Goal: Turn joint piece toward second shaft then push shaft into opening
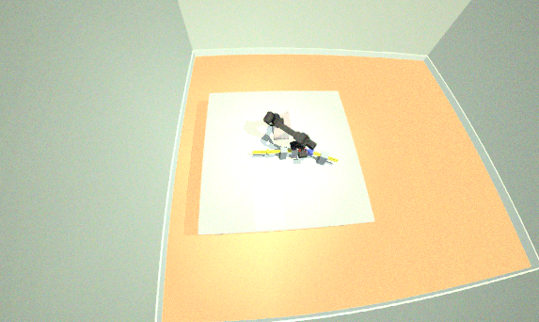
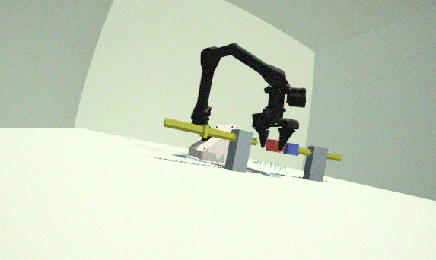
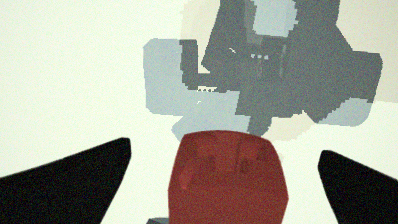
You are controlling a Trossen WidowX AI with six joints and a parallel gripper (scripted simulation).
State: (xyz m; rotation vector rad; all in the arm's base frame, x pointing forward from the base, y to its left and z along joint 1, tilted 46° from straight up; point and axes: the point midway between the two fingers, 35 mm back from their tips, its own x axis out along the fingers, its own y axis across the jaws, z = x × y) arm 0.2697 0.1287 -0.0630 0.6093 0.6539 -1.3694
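My gripper tip is now 2 cm to the right of the red joint piece and 1 cm below it.
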